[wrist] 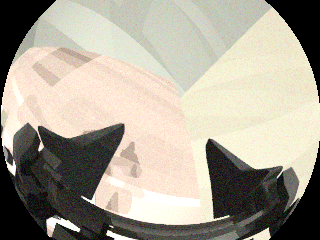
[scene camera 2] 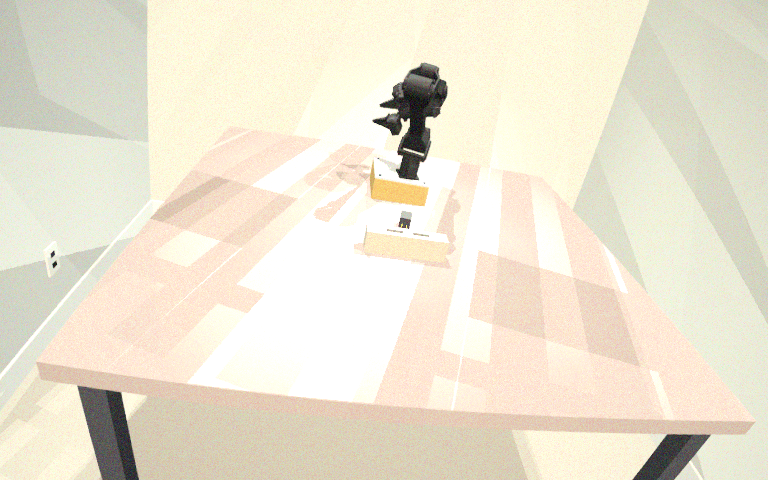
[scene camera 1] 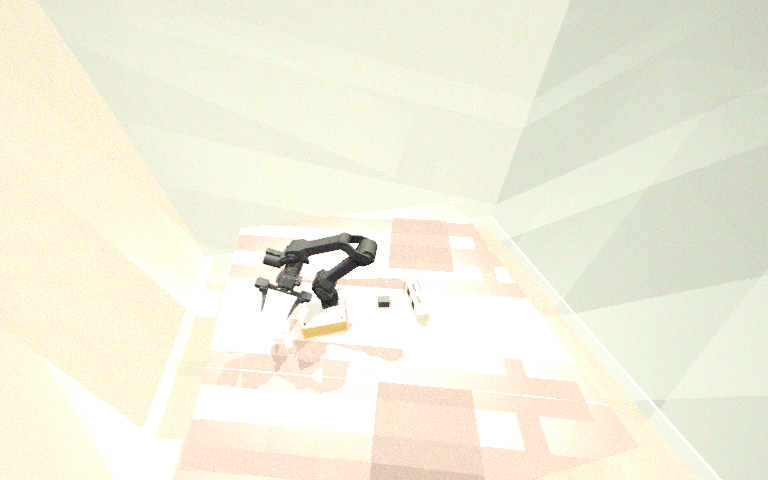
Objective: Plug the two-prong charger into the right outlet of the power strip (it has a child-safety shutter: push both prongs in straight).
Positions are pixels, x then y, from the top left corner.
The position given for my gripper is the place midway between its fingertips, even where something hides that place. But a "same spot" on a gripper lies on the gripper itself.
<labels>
my gripper: wrist; scene camera 2; scene camera 1 274,315
same spot on my gripper: [scene camera 2: 391,103] = [wrist: 224,173]
</labels>
